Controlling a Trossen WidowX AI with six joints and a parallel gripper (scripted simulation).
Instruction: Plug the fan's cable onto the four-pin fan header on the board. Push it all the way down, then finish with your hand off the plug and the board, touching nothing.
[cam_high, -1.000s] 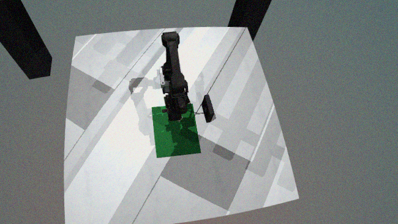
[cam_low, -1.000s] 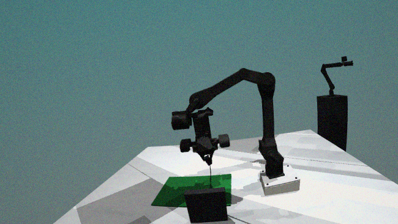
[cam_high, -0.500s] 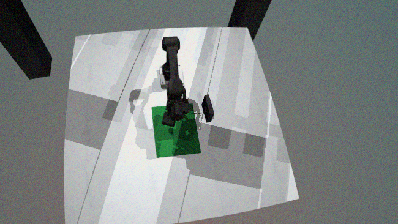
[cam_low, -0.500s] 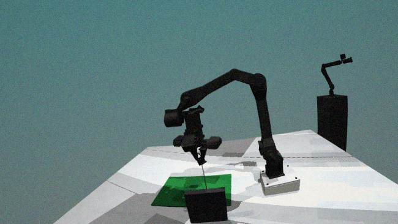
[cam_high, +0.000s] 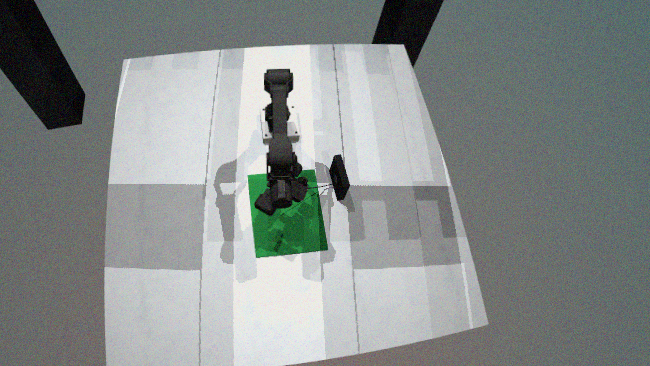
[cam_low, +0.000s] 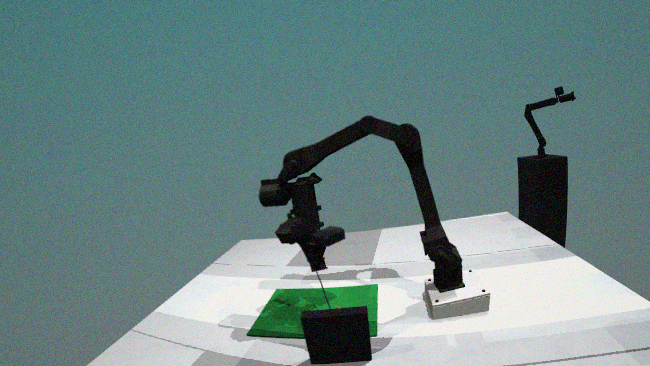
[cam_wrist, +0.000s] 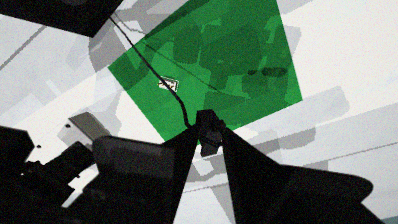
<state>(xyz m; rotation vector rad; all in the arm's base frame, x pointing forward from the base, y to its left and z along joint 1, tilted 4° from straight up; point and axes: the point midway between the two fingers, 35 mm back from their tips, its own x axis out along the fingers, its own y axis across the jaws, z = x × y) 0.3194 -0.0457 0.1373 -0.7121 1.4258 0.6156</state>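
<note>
My gripper tip is 14 cm above the green board, 3 cm to the right of it and 1 cm short of it. Round my gripper tip: whitish fan header: 12 cm below, 7 cm to the left, 5 cm behind; then black plug: 1 cm behind; then black fan: 22 cm to the left, 6 cm below, 6 cm behind.
</note>
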